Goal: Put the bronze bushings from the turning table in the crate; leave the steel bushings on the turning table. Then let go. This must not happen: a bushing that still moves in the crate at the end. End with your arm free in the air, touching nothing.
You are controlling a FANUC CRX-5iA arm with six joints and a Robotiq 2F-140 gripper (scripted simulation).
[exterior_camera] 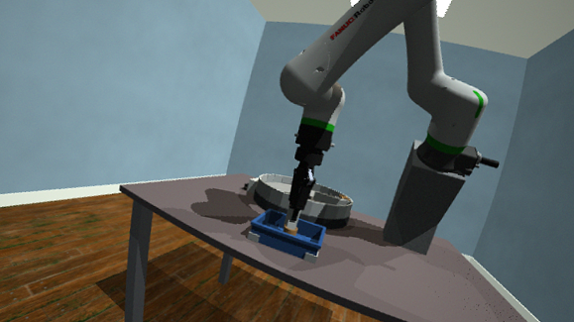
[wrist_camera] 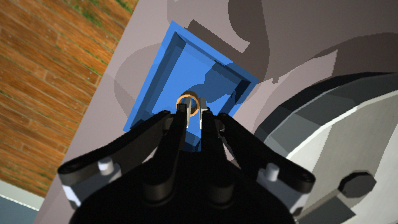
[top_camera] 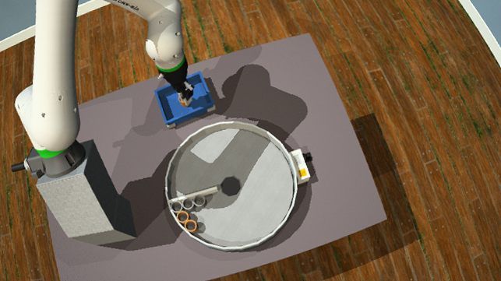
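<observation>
Now: the blue crate 1 cm behind my hand, 1 cm to the left of it and 4 cm below it. From my hand the other things lie so: round turning table 9 cm ahead, 35 cm to the right, 1 cm below.
</observation>
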